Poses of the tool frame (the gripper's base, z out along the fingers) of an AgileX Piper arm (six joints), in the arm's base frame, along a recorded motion.
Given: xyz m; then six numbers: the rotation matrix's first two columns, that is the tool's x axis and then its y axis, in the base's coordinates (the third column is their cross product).
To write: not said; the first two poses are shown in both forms.
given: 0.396 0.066 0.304 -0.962 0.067 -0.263 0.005 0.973 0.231
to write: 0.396 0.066 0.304; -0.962 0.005 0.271; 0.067 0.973 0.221; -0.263 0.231 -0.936
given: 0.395 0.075 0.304 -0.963 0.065 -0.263 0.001 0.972 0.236
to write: 0.395 0.075 0.304; -0.963 0.001 0.271; 0.065 0.972 0.227; -0.263 0.236 -0.936
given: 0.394 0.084 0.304 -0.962 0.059 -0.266 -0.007 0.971 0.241
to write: 0.394 0.084 0.304; -0.962 -0.007 0.273; 0.059 0.971 0.234; -0.266 0.241 -0.934
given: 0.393 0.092 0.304 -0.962 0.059 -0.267 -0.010 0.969 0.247
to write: 0.393 0.092 0.304; -0.962 -0.010 0.273; 0.059 0.969 0.240; -0.267 0.247 -0.932
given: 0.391 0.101 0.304 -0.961 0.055 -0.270 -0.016 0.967 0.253
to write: 0.391 0.101 0.304; -0.961 -0.016 0.275; 0.055 0.967 0.247; -0.270 0.253 -0.928
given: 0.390 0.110 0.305 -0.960 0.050 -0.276 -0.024 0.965 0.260
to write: 0.390 0.110 0.305; -0.960 -0.024 0.279; 0.050 0.965 0.256; -0.276 0.260 -0.925
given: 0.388 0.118 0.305 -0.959 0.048 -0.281 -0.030 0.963 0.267
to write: 0.388 0.118 0.305; -0.959 -0.030 0.283; 0.048 0.963 0.264; -0.281 0.267 -0.922
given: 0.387 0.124 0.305 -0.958 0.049 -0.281 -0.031 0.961 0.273
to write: 0.387 0.124 0.305; -0.958 -0.031 0.283; 0.049 0.961 0.270; -0.281 0.273 -0.919
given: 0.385 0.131 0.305 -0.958 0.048 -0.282 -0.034 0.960 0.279
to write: 0.385 0.131 0.305; -0.958 -0.034 0.284; 0.048 0.960 0.277; -0.282 0.279 -0.918
